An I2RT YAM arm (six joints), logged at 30 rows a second.
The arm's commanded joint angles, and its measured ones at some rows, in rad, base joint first. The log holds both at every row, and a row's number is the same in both.
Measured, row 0:
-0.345, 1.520, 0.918, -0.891, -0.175, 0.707
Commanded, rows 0 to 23:
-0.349, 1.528, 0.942, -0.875, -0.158, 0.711
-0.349, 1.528, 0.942, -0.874, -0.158, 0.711
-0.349, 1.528, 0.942, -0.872, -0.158, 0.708
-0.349, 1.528, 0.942, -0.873, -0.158, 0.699
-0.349, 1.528, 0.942, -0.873, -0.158, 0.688
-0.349, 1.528, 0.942, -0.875, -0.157, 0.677
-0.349, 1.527, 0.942, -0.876, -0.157, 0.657
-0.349, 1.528, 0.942, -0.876, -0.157, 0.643
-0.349, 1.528, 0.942, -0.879, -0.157, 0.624
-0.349, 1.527, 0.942, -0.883, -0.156, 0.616
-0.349, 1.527, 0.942, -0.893, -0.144, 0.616
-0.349, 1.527, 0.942, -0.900, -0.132, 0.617
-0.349, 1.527, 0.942, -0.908, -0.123, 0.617
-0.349, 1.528, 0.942, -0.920, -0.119, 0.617
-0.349, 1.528, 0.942, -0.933, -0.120, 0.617
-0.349, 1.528, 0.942, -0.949, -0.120, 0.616
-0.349, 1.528, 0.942, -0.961, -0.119, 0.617
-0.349, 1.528, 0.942, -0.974, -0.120, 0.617
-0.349, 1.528, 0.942, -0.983, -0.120, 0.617
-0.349, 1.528, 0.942, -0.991, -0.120, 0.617
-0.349, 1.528, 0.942, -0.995, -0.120, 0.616
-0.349, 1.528, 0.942, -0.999, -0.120, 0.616
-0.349, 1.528, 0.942, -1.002, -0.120, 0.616
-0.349, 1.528, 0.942, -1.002, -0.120, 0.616
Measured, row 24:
-0.345, 1.520, 0.918, -1.000, -0.133, 0.624
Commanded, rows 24 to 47:
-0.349, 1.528, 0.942, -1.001, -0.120, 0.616
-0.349, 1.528, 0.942, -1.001, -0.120, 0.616
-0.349, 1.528, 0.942, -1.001, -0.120, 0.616
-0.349, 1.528, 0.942, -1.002, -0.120, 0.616
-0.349, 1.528, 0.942, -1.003, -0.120, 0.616
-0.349, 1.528, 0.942, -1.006, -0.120, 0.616
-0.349, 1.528, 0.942, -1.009, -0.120, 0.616
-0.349, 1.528, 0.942, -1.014, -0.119, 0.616
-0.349, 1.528, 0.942, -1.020, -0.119, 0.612
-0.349, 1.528, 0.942, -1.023, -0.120, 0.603
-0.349, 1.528, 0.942, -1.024, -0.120, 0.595
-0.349, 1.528, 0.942, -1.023, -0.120, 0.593
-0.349, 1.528, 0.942, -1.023, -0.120, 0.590
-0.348, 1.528, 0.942, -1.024, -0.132, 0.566
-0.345, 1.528, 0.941, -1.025, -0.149, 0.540
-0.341, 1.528, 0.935, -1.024, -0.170, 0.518
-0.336, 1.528, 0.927, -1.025, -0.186, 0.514
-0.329, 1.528, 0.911, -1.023, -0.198, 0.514
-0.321, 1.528, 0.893, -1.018, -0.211, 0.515
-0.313, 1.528, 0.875, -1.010, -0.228, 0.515
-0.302, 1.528, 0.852, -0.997, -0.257, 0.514
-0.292, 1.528, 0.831, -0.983, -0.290, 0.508
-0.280, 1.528, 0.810, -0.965, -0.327, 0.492
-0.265, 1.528, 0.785, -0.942, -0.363, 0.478
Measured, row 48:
-0.300, 1.522, 0.846, -0.971, -0.238, 0.523
